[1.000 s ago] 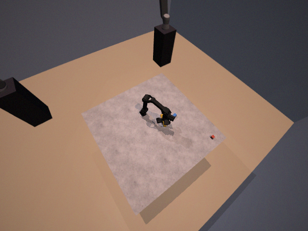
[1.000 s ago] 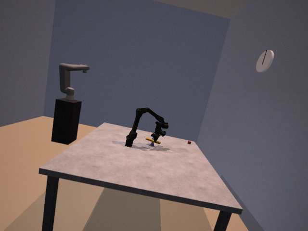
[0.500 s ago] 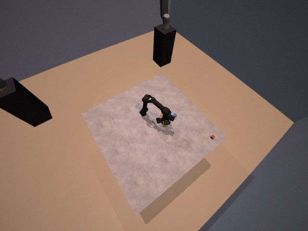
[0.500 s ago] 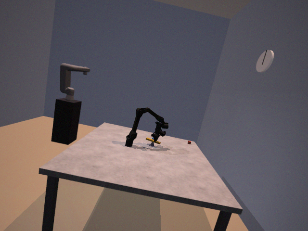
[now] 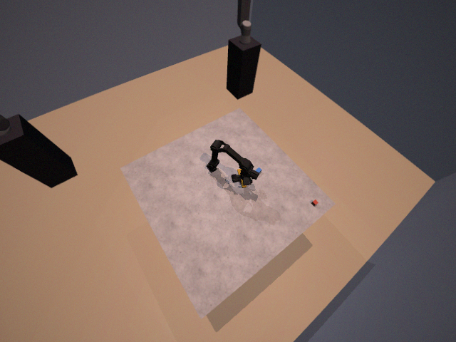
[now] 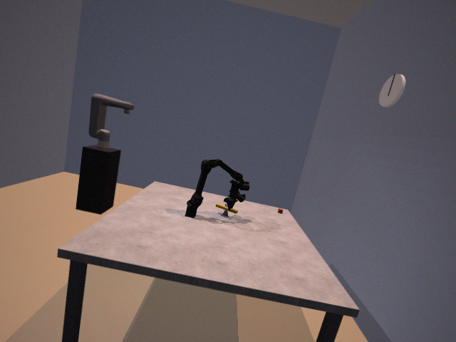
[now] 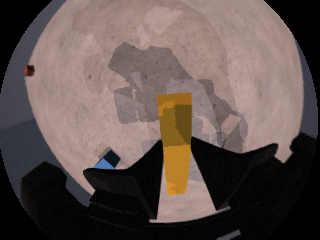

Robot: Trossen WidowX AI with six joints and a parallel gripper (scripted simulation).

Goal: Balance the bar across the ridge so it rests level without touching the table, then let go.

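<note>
The yellow bar lies 30 mm behind my gripper tip and 10 mm to the left of it. From my gripper tip the other things lie so: blue piece (10 mm behind, 180 mm to the left, 40 mm below); small red cube (470 mm ahead, 380 mm to the left, 40 mm below).
</note>
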